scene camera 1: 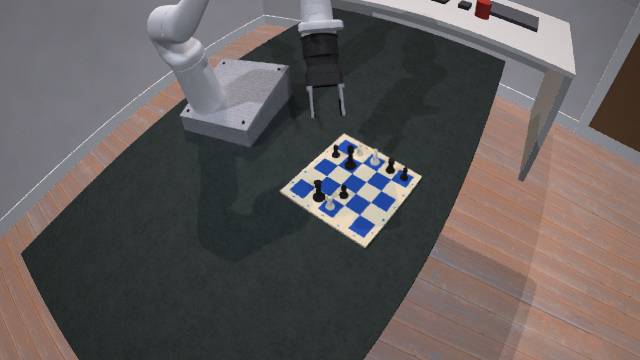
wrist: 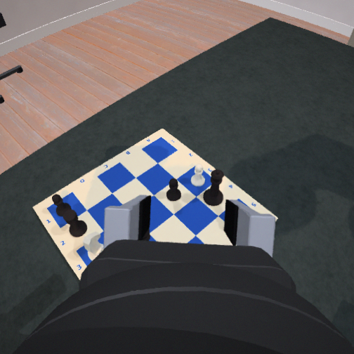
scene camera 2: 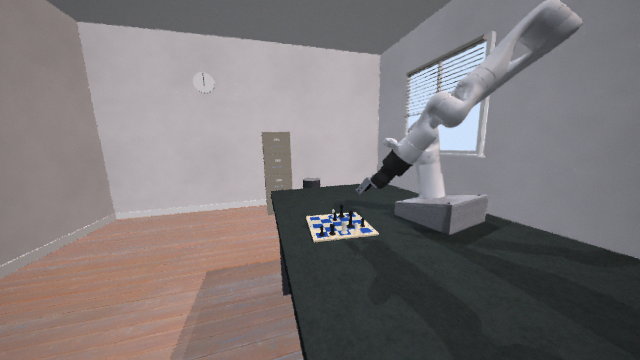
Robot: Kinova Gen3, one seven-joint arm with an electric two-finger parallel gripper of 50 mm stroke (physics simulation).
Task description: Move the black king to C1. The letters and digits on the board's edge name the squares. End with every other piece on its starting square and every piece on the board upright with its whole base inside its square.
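The black king, the tallest piece, stands upright on D4; in the wrist view it is largely hidden behind the left finger. C1 is a blue square with no piece on it. The chessboard lies flat. My gripper is open and empty. It is tilted, above and to the robot-base side of the board, apart from the king.
Another tall black piece stands on A4, a black pawn on B3 and a white pawn on A3. A black pawn on D5 and a white piece on E3 are beside the king's area. More pieces line row E.
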